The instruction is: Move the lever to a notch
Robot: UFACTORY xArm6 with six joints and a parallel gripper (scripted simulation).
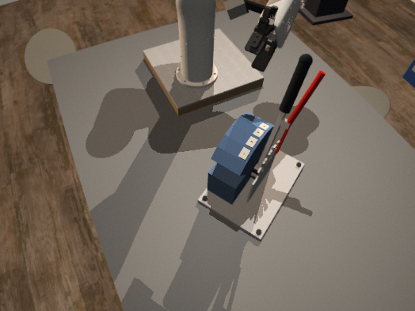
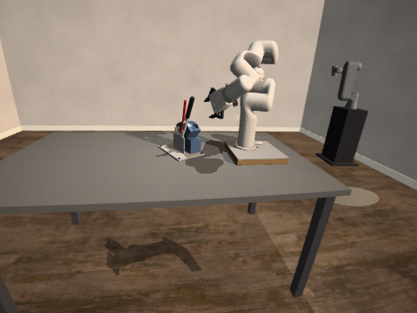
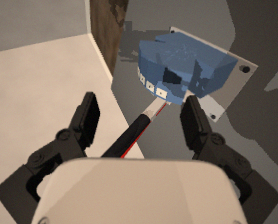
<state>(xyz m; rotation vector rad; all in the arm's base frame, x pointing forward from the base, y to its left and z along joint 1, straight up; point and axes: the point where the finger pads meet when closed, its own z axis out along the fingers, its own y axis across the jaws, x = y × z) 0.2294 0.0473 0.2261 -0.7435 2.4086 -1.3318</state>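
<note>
My hand is 140 mm short of the red bar, 20 mm to the right of it and 70 mm above it.
</note>
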